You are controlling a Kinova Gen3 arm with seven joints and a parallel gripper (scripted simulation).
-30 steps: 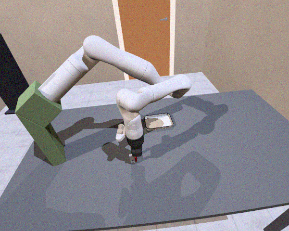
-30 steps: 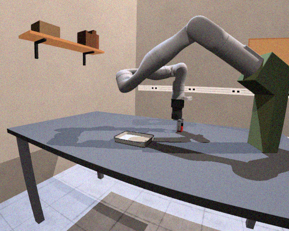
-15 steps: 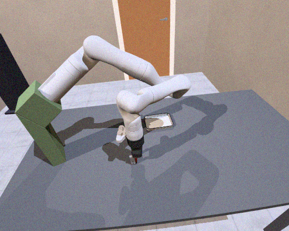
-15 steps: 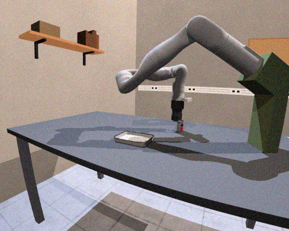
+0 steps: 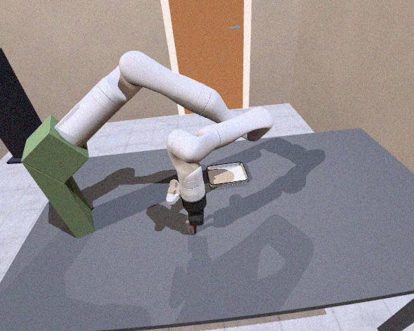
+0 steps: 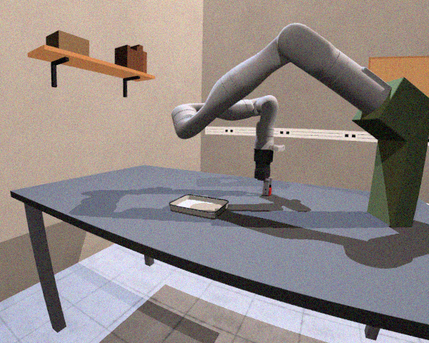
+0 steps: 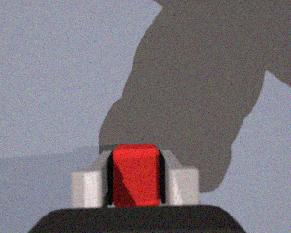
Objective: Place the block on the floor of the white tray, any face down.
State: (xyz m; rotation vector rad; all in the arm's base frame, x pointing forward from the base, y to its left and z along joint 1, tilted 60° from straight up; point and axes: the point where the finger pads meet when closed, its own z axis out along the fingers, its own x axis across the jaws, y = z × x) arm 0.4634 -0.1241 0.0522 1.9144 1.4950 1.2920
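The red block lies 1 cm below my hand. The rest, counted from my hand: white tray (28 cm to the left, 14 cm ahead, 1 cm below).
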